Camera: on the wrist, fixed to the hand. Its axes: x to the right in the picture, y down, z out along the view.
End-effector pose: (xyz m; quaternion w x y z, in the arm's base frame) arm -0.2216 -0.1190 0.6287 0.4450 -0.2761 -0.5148 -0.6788
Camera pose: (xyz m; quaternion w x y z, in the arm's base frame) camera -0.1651 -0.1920 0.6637 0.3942 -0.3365 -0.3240 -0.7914
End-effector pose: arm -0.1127 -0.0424 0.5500 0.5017 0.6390 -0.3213 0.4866
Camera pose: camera -0.1870 -0.0013 0.6004 0.6499 0.4832 -0.3985 0.4306
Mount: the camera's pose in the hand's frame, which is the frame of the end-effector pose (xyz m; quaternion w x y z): 0.0270 0.0714 -0.0626 0.9723 -0.2284 0.0489 -0.0008
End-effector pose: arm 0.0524 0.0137 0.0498 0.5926 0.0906 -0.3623 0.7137
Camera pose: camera -0.0015 0.0714 -0.0095 0.6152 -0.0819 -0.4862 0.6152
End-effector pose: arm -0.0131 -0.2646 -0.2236 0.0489 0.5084 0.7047 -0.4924
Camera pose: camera 0.0556 -0.2001 -0.2530 0.1288 0.5067 0.8005 -0.2930
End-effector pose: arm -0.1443 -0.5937 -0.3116 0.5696 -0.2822 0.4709 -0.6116
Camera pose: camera -0.1739 -0.5972 -0.4057 0.4659 -0.3750 0.6252 -0.5014
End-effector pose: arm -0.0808 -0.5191 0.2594 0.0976 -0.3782 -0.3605 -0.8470
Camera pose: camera -0.1040 -0.6105 0.2885 0.0255 -0.3483 -0.1526 -0.9245
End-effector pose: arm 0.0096 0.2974 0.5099 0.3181 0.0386 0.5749 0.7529
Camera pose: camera -0.0694 0.2491 0.5441 0.2906 -0.0724 0.4026 0.8650
